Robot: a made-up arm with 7 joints.
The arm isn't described. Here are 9 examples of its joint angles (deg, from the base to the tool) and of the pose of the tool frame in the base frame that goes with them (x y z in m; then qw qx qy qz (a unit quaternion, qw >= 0)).
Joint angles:
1: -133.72 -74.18 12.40 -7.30 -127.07 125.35 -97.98
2: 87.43 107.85 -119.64 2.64 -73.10 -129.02 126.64
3: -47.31 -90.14 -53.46 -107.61 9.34 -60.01 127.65
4: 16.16 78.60 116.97 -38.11 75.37 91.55 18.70
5: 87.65 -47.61 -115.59 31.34 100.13 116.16 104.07
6: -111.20 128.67 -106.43 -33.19 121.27 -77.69 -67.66
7: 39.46 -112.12 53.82 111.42 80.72 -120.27 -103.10
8: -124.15 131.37 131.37 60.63 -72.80 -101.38 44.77
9: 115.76 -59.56 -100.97 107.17 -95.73 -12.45 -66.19
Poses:
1: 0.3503 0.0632 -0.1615 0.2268 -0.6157 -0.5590 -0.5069
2: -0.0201 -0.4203 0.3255 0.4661 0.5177 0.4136 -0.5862
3: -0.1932 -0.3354 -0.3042 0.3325 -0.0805 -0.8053 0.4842
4: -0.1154 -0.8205 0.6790 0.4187 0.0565 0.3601 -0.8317
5: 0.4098 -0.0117 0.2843 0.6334 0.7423 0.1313 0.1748
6: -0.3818 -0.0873 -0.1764 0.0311 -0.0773 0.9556 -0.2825
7: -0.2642 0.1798 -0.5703 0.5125 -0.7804 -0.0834 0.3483
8: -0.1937 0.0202 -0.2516 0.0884 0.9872 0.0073 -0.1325
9: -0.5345 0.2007 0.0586 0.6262 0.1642 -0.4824 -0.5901
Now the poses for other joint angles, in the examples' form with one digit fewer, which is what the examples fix.
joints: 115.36 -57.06 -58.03 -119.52 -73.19 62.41 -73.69
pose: -0.190 -0.272 -0.420 0.285 0.882 -0.224 0.300
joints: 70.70 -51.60 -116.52 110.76 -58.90 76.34 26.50
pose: -0.230 -0.215 -0.521 0.049 0.362 -0.929 0.059
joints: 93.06 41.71 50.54 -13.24 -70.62 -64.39 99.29
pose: -0.146 0.234 0.312 0.093 0.037 -0.476 -0.874
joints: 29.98 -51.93 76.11 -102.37 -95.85 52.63 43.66
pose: -0.218 -0.196 0.533 0.900 0.183 -0.255 0.303
